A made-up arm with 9 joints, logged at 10 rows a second.
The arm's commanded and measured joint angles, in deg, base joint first. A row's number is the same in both.
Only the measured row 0 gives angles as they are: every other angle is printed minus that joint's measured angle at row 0.
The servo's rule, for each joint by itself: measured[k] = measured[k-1] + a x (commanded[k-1-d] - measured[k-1]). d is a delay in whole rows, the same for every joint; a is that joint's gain. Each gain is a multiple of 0.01, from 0.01 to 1. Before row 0 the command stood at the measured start. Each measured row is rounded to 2 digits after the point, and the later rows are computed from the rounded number. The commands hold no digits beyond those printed.
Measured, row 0:
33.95, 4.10, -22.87, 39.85, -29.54, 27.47, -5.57, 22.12, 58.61
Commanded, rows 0 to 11:
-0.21, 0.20, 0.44, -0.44, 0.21, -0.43, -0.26, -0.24, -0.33
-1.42, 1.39, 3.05, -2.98, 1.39, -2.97, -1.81, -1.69, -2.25
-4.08, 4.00, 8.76, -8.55, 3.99, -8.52, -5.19, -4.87, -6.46
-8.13, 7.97, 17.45, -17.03, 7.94, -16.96, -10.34, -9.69, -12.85
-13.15, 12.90, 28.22, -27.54, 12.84, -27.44, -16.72, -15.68, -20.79
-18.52, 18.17, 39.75, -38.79, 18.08, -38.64, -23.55, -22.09, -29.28
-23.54, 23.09, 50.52, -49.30, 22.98, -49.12, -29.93, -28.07, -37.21
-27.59, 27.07, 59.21, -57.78, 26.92, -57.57, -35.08, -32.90, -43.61
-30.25, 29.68, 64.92, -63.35, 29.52, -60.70, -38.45, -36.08, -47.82
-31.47, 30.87, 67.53, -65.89, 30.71, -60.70, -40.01, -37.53, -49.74
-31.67, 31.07, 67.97, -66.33, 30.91, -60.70, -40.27, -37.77, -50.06
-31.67, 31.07, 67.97, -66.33, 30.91, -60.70, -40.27, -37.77, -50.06
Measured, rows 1 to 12:
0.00, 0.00, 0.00, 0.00, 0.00, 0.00, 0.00, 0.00, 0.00
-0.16, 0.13, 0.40, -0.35, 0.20, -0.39, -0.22, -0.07, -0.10
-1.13, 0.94, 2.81, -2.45, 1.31, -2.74, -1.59, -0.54, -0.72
-3.40, 2.90, 8.22, -7.33, 3.80, -8.00, -4.69, -1.80, -2.38
-7.04, 6.14, 16.62, -15.09, 7.65, -16.15, -9.55, -4.09, -5.42
-11.74, 10.47, 27.18, -25.05, 12.48, -26.42, -15.72, -7.45, -9.88
-16.96, 15.40, 38.62, -36.04, 17.69, -37.54, -22.45, -11.70, -15.51
-22.03, 20.32, 49.45, -46.65, 22.61, -48.08, -28.88, -16.45, -21.80
-26.31, 24.64, 58.33, -55.55, 26.62, -56.72, -34.21, -21.22, -28.12
-29.34, 27.87, 64.33, -61.79, 29.32, -60.34, -37.86, -25.53, -33.83
-30.98, 29.79, 67.24, -65.07, 30.61, -60.67, -39.71, -29.01, -38.44
-31.51, 30.61, 67.90, -66.08, 30.89, -60.70, -40.19, -31.55, -41.81
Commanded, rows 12 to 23:
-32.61, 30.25, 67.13, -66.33, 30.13, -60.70, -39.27, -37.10, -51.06
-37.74, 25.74, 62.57, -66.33, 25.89, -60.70, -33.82, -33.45, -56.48
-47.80, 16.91, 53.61, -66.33, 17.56, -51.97, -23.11, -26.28, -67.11
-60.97, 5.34, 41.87, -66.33, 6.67, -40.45, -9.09, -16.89, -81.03
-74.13, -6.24, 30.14, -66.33, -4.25, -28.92, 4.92, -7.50, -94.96
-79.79, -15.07, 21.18, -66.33, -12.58, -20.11, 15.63, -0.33, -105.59
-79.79, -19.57, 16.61, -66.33, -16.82, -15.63, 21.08, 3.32, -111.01
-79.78, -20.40, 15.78, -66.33, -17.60, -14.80, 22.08, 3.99, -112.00
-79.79, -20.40, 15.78, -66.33, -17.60, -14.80, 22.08, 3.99, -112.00
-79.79, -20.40, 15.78, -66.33, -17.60, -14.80, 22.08, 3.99, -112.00
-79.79, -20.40, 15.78, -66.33, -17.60, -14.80, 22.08, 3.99, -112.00
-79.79, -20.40, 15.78, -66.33, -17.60, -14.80, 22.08, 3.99, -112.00
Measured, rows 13 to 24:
-31.63, 30.90, 67.96, -66.28, 30.91, -60.70, -40.26, -33.35, -44.20
-32.38, 30.48, 67.20, -66.32, 30.18, -60.70, -39.41, -34.44, -46.19
-36.51, 27.45, 62.99, -66.33, 26.19, -60.70, -34.60, -34.15, -49.17
-45.20, 20.70, 54.45, -66.33, 18.16, -52.76, -24.72, -31.87, -54.37
-57.34, 10.87, 43.00, -66.33, 7.47, -41.56, -11.28, -27.53, -62.10
-70.27, -0.08, 31.30, -66.33, -3.43, -30.06, 2.65, -21.72, -71.63
-77.60, -9.67, 22.09, -66.33, -11.94, -21.01, 13.81, -15.52, -81.48
-79.29, -16.01, 17.10, -66.33, -16.48, -16.11, 20.06, -10.06, -90.04
-79.67, -18.82, 15.90, -66.33, -17.52, -14.92, 21.80, -5.99, -96.41
-79.76, -19.83, 15.79, -66.33, -17.59, -14.81, 22.04, -3.10, -100.93
-79.78, -20.19, 15.78, -66.33, -17.60, -14.80, 22.07, -1.04, -104.14
-79.79, -20.32, 15.78, -66.33, -17.60, -14.80, 22.08, 0.42, -106.42

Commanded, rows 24 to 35:
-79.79, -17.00, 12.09, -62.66, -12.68, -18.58, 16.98, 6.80, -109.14
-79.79, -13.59, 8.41, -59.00, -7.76, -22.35, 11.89, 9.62, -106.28
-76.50, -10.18, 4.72, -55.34, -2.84, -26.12, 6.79, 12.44, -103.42
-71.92, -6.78, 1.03, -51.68, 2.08, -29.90, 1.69, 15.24, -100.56
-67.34, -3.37, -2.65, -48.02, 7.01, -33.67, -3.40, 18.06, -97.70
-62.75, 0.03, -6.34, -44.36, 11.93, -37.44, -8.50, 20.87, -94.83
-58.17, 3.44, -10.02, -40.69, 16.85, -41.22, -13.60, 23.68, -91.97
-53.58, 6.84, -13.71, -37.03, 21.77, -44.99, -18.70, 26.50, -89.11
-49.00, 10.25, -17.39, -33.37, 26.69, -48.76, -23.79, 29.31, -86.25
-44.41, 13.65, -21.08, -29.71, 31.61, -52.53, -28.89, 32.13, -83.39
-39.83, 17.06, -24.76, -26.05, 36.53, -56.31, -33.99, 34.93, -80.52
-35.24, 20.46, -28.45, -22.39, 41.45, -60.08, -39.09, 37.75, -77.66
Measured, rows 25 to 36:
-79.79, -20.37, 15.78, -66.33, -17.60, -14.80, 22.08, 1.46, -108.04
-79.79, -18.21, 12.42, -63.39, -13.02, -18.24, 17.69, 3.01, -108.36
-79.79, -15.25, 8.77, -59.88, -8.13, -21.98, 12.70, 4.93, -107.76
-77.26, -12.01, 5.08, -56.25, -3.21, -25.75, 7.62, 7.11, -106.50
-73.15, -8.66, 1.39, -52.59, 1.71, -29.53, 2.52, 9.47, -104.78
-68.68, -5.27, -2.29, -48.93, 6.64, -33.30, -2.57, 11.96, -102.73
-64.11, -1.88, -5.98, -45.27, 11.56, -37.07, -7.67, 14.54, -100.44
-59.54, 1.52, -9.66, -41.61, 16.48, -40.85, -12.77, 17.19, -97.98
-54.95, 4.92, -13.35, -37.95, 21.40, -44.62, -17.87, 19.89, -95.41
-50.37, 8.33, -17.03, -34.29, 26.32, -48.39, -22.96, 22.62, -92.75
-45.78, 11.73, -20.72, -30.63, 31.24, -52.16, -28.06, 25.38, -90.04
-41.20, 15.14, -24.40, -26.97, 36.16, -55.94, -33.16, 28.15, -87.28

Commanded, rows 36 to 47:
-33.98, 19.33, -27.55, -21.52, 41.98, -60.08, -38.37, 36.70, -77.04
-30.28, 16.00, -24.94, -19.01, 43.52, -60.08, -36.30, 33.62, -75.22
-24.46, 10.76, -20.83, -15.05, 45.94, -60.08, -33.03, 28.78, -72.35
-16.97, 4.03, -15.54, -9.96, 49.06, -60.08, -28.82, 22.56, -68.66
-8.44, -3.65, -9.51, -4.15, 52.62, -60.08, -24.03, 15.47, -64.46
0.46, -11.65, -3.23, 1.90, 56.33, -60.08, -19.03, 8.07, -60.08
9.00, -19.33, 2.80, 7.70, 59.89, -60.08, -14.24, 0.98, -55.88
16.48, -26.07, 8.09, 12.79, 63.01, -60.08, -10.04, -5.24, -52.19
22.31, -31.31, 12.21, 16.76, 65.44, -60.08, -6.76, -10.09, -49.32
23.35, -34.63, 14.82, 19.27, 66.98, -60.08, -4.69, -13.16, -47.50
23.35, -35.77, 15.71, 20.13, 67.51, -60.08, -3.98, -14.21, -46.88
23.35, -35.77, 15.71, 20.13, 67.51, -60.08, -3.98, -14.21, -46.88
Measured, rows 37 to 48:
-36.61, 18.54, -28.09, -23.31, 41.08, -59.71, -38.26, 30.93, -84.49
-34.58, 19.05, -27.60, -21.88, 41.92, -60.05, -38.35, 32.60, -82.33
-31.27, 17.10, -25.18, -19.58, 43.41, -60.08, -36.59, 32.90, -80.27
-26.03, 13.04, -21.22, -15.96, 45.76, -60.08, -33.53, 31.71, -77.97
-19.05, 7.27, -16.05, -11.16, 48.83, -60.08, -29.48, 29.06, -75.27
-10.88, 0.28, -10.10, -5.55, 52.35, -60.08, -24.79, 25.12, -72.14
-2.15, -7.36, -3.85, 0.41, 56.05, -60.08, -19.84, 20.18, -68.64
6.44, -15.02, 2.20, 6.24, 59.62, -60.08, -15.02, 14.61, -64.94
14.17, -22.09, 7.56, 11.48, 62.77, -60.08, -10.74, 8.85, -61.24
20.44, -27.99, 11.79, 15.70, 65.25, -60.08, -7.32, 3.36, -57.78
22.68, -32.24, 14.55, 18.56, 66.86, -60.08, -5.06, -1.43, -54.80
23.20, -34.50, 15.61, 19.82, 67.46, -60.08, -4.13, -5.14, -52.50

